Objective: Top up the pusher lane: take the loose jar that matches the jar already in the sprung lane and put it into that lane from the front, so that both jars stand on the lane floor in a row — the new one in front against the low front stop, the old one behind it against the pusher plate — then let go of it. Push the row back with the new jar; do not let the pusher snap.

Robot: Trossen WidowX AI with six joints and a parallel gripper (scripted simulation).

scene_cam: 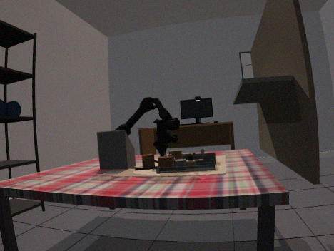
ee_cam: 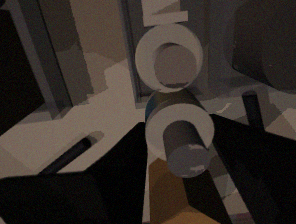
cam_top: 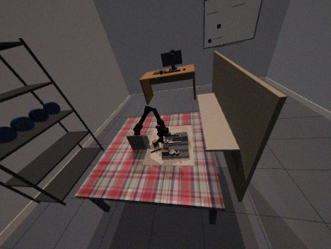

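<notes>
Now: gripper tip 170 mm short of the grey lane rack, 50 mm to the right of it and 30 mm above it. From my gripper tip the other things lie so: wooden shelf wall (640 mm ahead, 90 mm to the left, 350 mm above).
</notes>
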